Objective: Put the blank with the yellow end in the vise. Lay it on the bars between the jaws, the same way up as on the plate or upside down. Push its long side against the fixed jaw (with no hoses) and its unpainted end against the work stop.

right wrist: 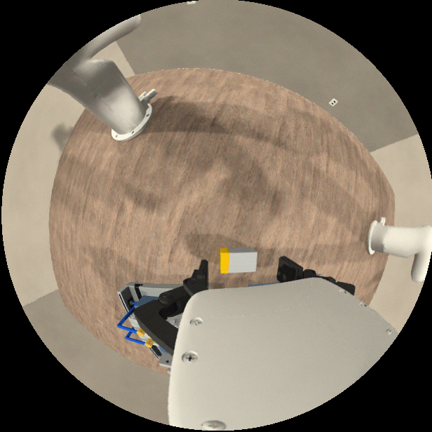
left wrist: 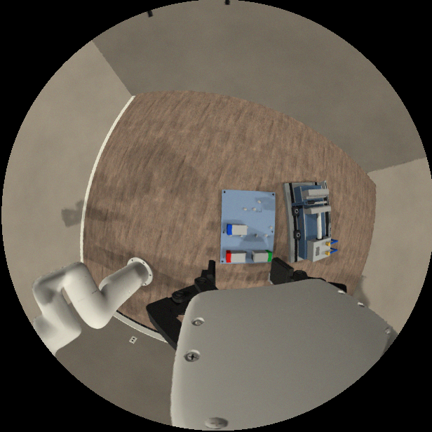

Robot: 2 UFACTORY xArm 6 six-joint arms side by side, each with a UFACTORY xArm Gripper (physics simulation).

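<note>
The blank with the yellow end (right wrist: 242, 260) lies flat on the table in the right wrist view, its yellow end to the left; its unpainted end points right. My right gripper (right wrist: 244, 270) is open and empty above the table, the blank showing ahead of and between its fingertips. The vise (left wrist: 291, 240) (right wrist: 162, 288) stands at the right in the left wrist view, its jaws apart; my right gripper partly hides it in the right wrist view. The fixed jaw (left wrist: 316, 193) is at the end away from the hoses. My left gripper (left wrist: 243, 270) is open and empty.
A blue plate (left wrist: 232, 200) (right wrist: 262, 285) holds blanks with a blue end (left wrist: 239, 230), a red end (left wrist: 237, 257) and a green end (left wrist: 261, 256). Blue hoses (left wrist: 332, 250) (right wrist: 125, 319) stick out from the vise. Arm bases stand at the table's sides.
</note>
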